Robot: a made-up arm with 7 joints.
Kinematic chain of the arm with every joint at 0, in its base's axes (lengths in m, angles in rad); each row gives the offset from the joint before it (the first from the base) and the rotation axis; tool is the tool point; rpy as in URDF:
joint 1: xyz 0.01 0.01 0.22 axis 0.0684 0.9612 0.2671
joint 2: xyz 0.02 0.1 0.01 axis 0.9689 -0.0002 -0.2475
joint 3: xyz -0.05 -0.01 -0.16 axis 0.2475 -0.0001 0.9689
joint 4: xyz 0.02 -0.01 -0.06 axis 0.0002 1 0
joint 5: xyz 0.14 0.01 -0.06 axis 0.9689 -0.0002 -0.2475
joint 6: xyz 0.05 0.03 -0.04 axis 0.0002 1 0
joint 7: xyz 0.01 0 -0.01 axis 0.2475 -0.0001 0.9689
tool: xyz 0.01 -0.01 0 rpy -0.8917 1.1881 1.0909
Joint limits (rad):
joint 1: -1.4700..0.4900
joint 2: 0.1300..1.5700
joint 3: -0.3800..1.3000
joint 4: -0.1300..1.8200
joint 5: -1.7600..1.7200
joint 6: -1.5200..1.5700
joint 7: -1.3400..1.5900
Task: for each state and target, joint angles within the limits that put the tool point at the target. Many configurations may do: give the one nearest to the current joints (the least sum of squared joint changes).
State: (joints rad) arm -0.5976 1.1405 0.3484 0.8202 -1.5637 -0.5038 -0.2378
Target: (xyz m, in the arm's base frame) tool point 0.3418 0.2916 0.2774
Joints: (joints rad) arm -0.7194 1.0833 0.2716 -0.0304 -1.6619 -0.5110 -0.2995
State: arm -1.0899 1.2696 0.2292 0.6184 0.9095 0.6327 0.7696
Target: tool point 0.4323 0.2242 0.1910
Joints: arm -1.0073 0.6341 -0.1769 0.5053 0.9305 0.6006 0.7597
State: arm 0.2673 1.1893 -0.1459 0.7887 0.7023 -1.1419 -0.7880
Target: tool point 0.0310 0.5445 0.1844
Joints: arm 0.4900 1.4680 0.1977 1.1181 0.7437 -1.4861 -0.8135
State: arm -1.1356 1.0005 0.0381 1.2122 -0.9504 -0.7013 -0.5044
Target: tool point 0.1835 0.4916 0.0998
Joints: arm -0.9055 1.2237 0.0033 1.7162 -0.9260 -0.7357 -0.5554
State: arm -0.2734 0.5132 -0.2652 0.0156 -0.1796 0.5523 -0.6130
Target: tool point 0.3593 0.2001 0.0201
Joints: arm -0.5766 0.5835 -0.2004 0.2118 -0.1806 0.5360 -0.5664
